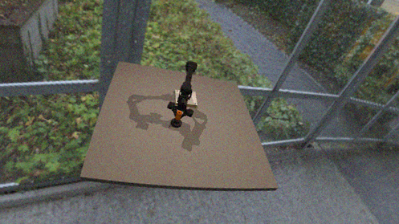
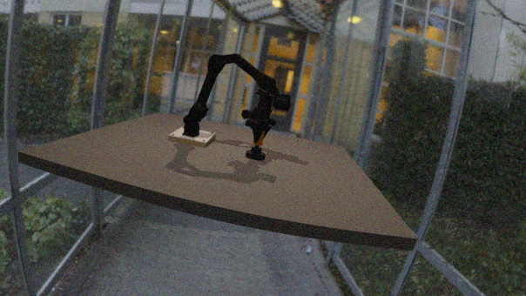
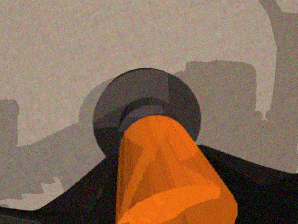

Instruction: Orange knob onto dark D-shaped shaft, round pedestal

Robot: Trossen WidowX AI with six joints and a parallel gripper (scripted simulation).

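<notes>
My gripper tip is now 40 mm above the dark round pedestal. Round my gripper tip: orange knob (20 mm above).
</notes>
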